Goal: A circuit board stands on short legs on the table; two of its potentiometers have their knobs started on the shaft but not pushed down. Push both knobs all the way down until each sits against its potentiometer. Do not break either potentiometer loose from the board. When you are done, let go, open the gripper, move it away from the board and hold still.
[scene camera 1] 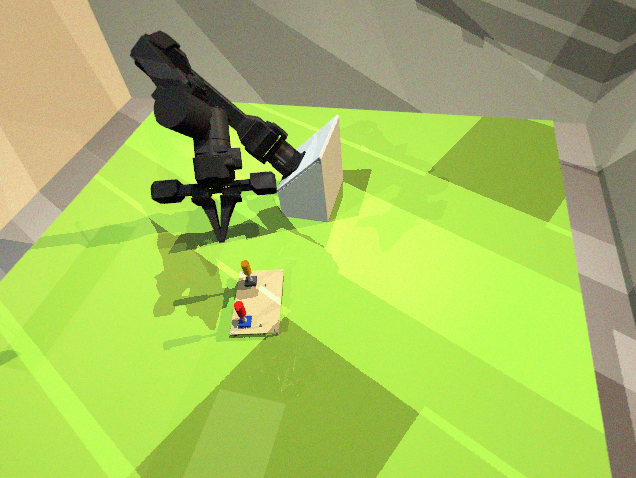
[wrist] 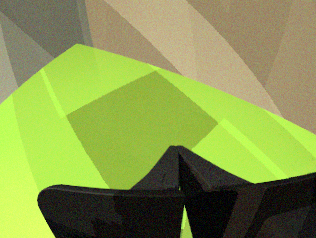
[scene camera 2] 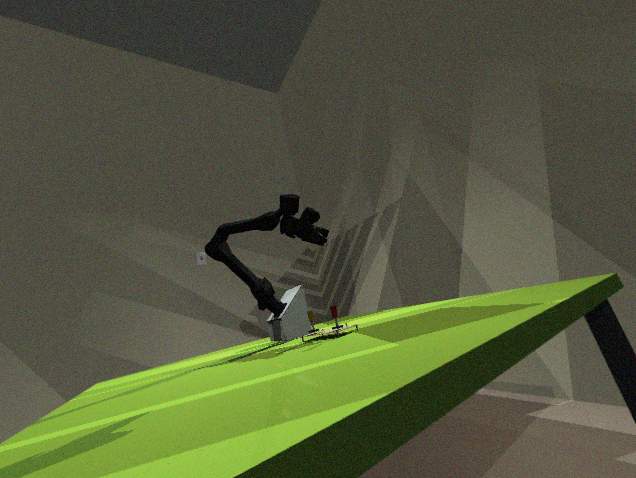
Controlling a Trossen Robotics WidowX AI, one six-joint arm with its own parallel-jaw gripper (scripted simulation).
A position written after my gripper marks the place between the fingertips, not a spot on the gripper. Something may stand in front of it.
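Observation:
My gripper (scene camera 1: 221, 242): shut, holding nothing. Gripper visible too in scene camera 2 (scene camera 2: 326, 241), wrist view (wrist: 175, 152).

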